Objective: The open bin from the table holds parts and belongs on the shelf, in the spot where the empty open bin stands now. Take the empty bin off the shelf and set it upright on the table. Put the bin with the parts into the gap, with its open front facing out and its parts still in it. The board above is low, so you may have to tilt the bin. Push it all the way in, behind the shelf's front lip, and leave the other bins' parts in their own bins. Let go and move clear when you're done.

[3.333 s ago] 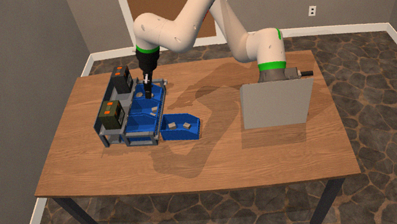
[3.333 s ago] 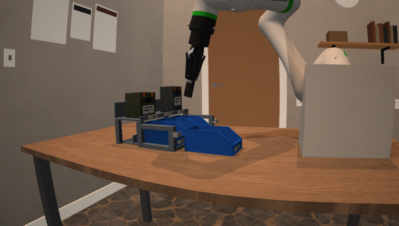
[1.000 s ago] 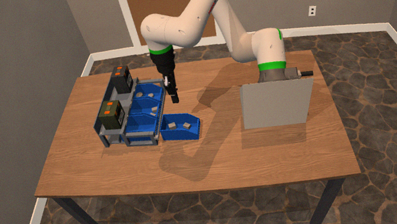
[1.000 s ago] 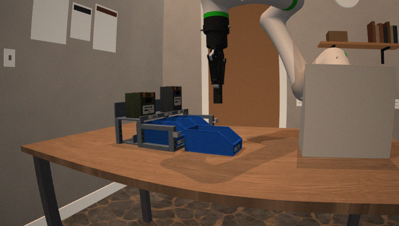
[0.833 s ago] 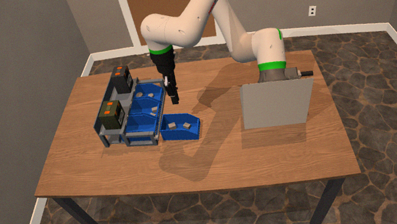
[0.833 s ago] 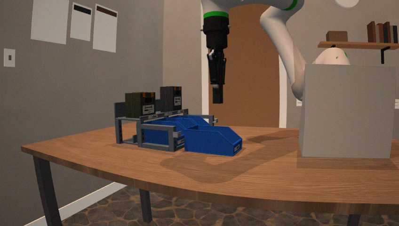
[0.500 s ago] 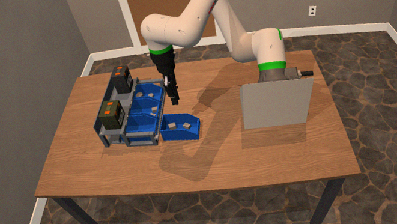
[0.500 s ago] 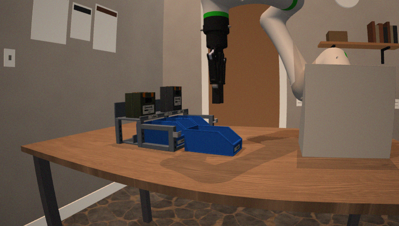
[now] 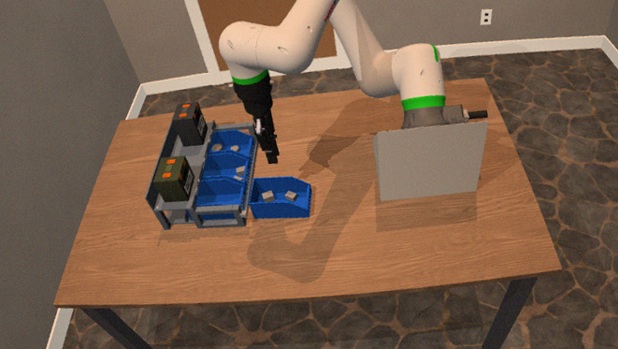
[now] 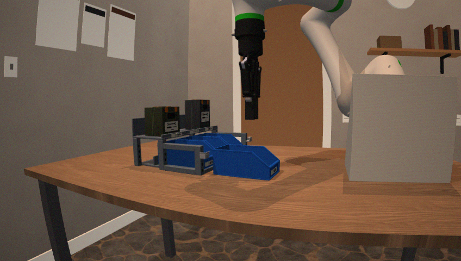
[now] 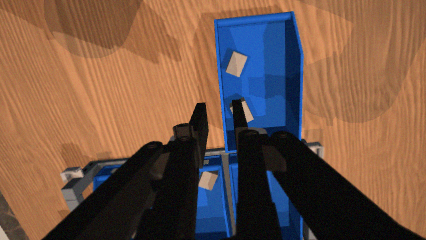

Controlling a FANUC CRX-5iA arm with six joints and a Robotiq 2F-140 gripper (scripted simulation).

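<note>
The tan part is 180 mm below my hand, 30 mm to the left of it and 30 mm behind it. Also, from my hand: black box 290 mm ahead, 190 mm to the right, 20 mm below; then grey shelf 230 mm ahead, 120 mm below, 70 mm to the right.
</note>
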